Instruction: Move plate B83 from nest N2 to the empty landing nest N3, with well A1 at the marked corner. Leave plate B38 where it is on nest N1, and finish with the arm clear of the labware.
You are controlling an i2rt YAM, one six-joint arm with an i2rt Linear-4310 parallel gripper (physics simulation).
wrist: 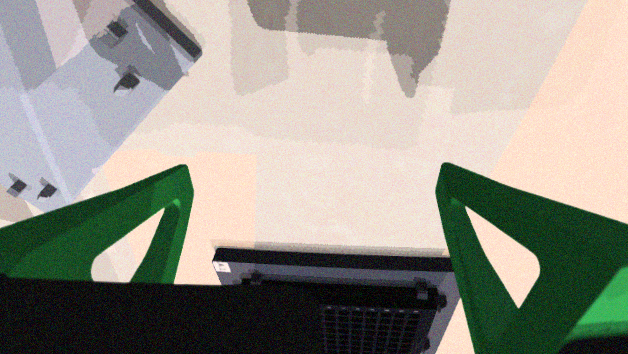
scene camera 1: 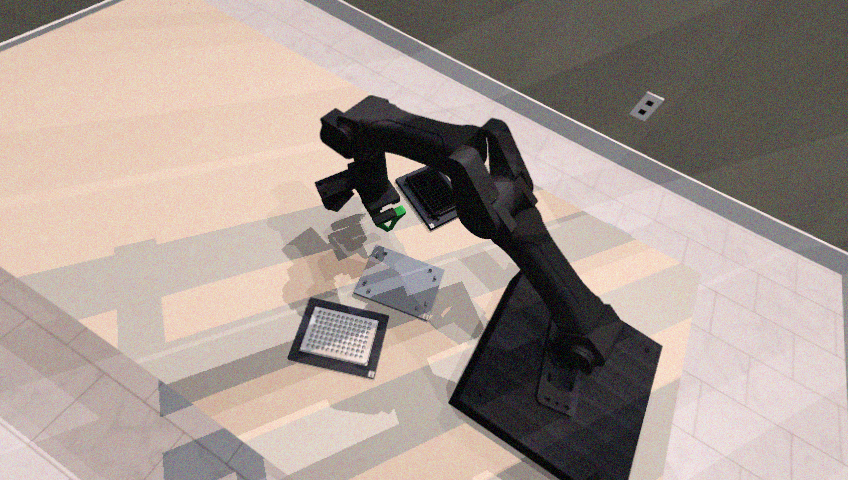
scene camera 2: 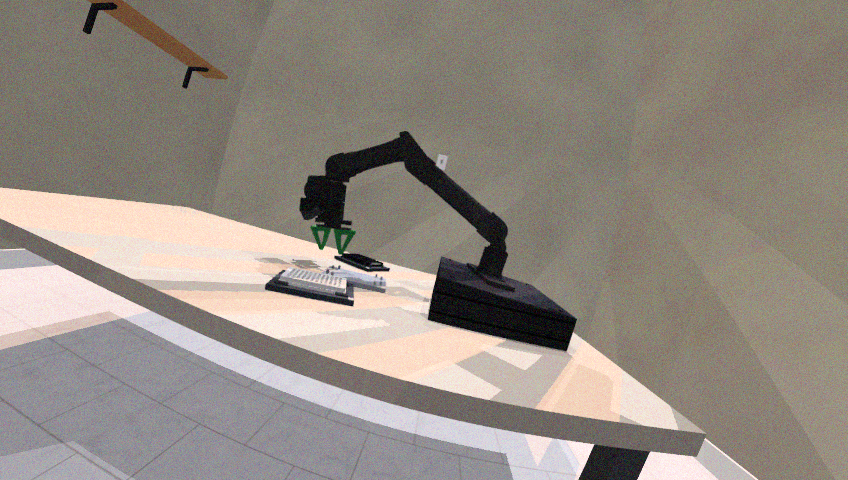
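Observation:
My gripper (scene camera 1: 392,218) (scene camera 2: 332,249) (wrist: 314,177) is open and empty, fingers pointing down, above the table close to the black plate's nest. A black well plate (scene camera 1: 429,189) (scene camera 2: 361,259) (wrist: 372,320) sits on a dark nest (wrist: 330,259), partly hidden by the arm in scene camera 1 and by the dark housing in the wrist view. A white well plate (scene camera 1: 339,334) (scene camera 2: 315,279) sits on another dark nest (scene camera 1: 379,344) (scene camera 2: 309,295). The empty grey-blue nest (scene camera 1: 398,279) (scene camera 2: 365,280) (wrist: 100,120) with small posts lies between them. Plate names and well A1 are too small to read.
The arm's black base (scene camera 1: 505,386) (scene camera 2: 499,309) stands on the table, to the right of the nests in both scene views. The arm's links (scene camera 1: 416,133) (scene camera 2: 440,184) arch over the table from it. A wall shelf (scene camera 2: 160,41) is at upper left in scene camera 2.

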